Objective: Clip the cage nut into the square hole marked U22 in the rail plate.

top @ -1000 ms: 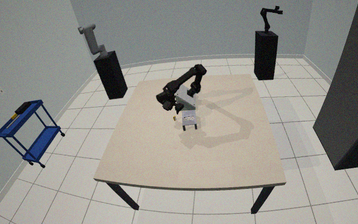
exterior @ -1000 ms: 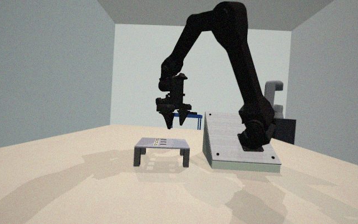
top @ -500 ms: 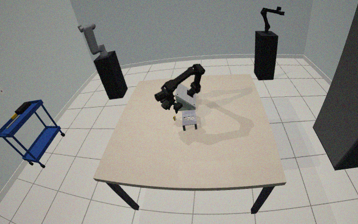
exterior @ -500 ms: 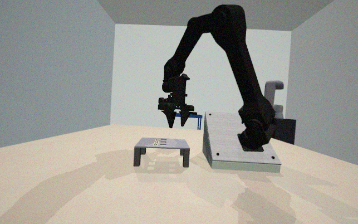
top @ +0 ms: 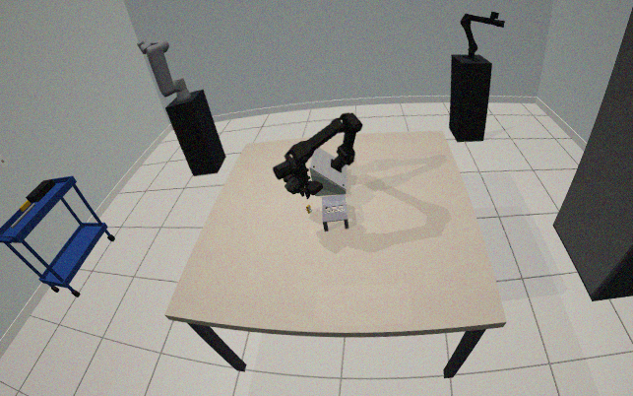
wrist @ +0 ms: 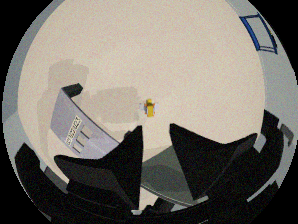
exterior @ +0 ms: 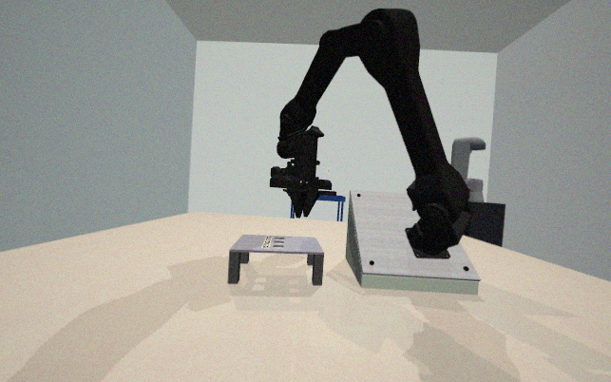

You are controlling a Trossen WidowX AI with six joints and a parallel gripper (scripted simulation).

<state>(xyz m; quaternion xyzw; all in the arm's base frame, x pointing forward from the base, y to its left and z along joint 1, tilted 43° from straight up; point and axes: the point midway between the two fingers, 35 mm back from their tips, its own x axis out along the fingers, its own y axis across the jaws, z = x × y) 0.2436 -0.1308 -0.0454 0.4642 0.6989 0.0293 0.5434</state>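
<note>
Right now my gripper tip is 70 mm above the cage nut.
</note>
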